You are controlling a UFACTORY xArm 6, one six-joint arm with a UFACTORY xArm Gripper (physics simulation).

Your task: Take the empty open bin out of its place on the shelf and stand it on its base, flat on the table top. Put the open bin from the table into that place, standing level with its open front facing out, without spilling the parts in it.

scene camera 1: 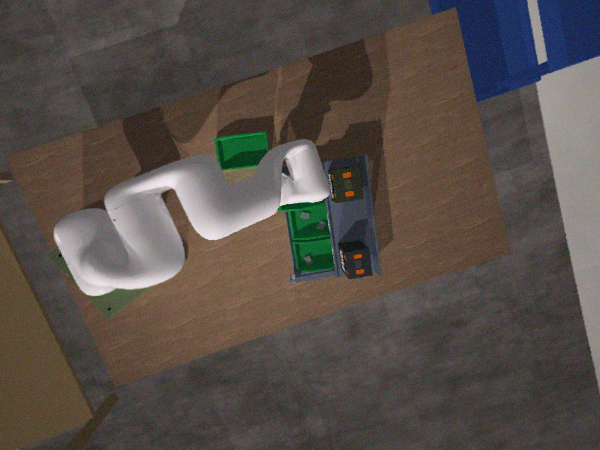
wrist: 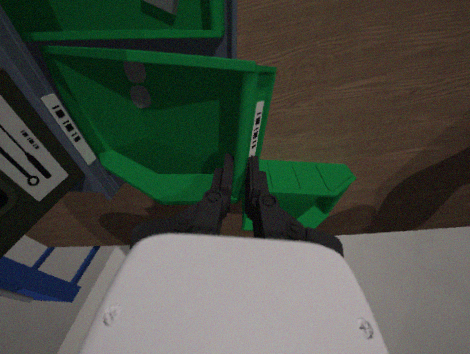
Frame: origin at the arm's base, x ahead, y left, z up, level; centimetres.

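Seen in the pictures: gripper, fingertip midpoint: (wrist: 239, 167).
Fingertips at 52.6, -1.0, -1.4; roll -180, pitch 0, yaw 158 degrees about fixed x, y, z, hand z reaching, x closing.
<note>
Pixels of each thing's top centre, then the offset from my fingertips to it, as dx, dy, dz. "pt": a spot on its surface instead. Level surfaces: height alone.
- empty open green bin at a spot on its surface: (wrist: 307, 177) pt -7.6, +10.3, -7.2
- table top at its surface level: dz -11.2
- neighbouring bin at a spot on its surface: (wrist: 120, 20) pt +8.4, -13.2, -10.3
- dark olive case at its top centre: (scene camera 1: 348, 184) +18.3, -8.8, +8.6
- black case at its top centre: (scene camera 1: 359, 264) +10.6, -30.5, +11.1
An open green bin (scene camera 1: 302, 206) (wrist: 170, 125) with two grey round parts in it is at the end place of the grey-blue shelf (scene camera 1: 352, 220) (wrist: 25, 56), beside the neighbouring bin. Its front reaches further out than the neighbour's in the wrist view. Whether its base rests on the shelf cannot be told. My gripper (wrist: 239, 167) is shut on its front wall, beside the white label; the arm hides the gripper in the scene view. The empty open green bin (scene camera 1: 242, 151) (wrist: 307, 177) stands on the table top (scene camera 1: 430, 150) (wrist: 360, 60), apart from the shelf.
Two more green bins (scene camera 1: 310, 220) (scene camera 1: 314, 255) with grey parts stand in the shelf row; one neighbouring bin (wrist: 120, 20) shows in the wrist view. A dark olive case (scene camera 1: 346, 185) (wrist: 55, 165) and a black case (scene camera 1: 356, 261) with orange latches stand on the shelf's other tier.
</note>
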